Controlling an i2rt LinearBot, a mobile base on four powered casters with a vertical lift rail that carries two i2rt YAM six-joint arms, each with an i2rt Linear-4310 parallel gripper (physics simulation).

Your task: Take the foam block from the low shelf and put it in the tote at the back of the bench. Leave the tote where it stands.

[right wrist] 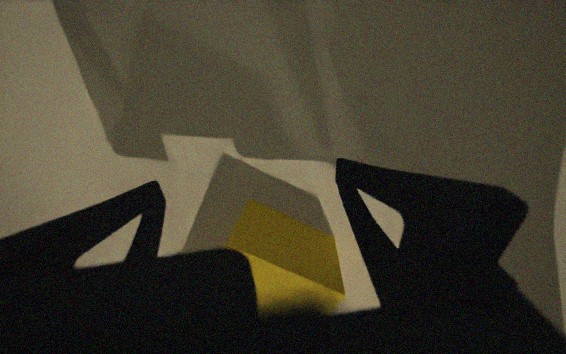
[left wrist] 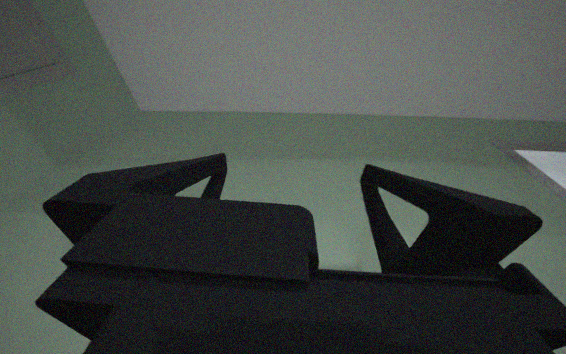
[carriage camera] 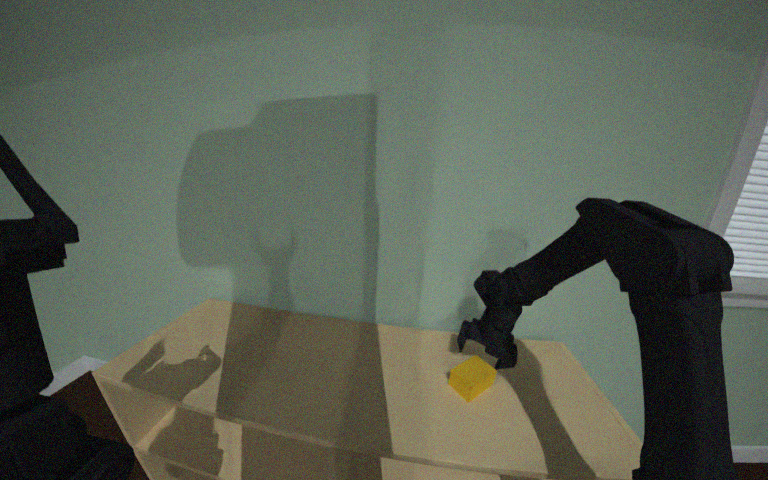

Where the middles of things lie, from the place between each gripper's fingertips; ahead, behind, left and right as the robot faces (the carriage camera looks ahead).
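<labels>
The yellow foam block (carriage camera: 469,379) is 47 cm below my left hand, 29 cm ahead of it and 53 cm to the right of it.
From my right hand, I see the yellow foam block 1 cm above it, 3 cm to the left of it and 6 cm behind it.
</labels>
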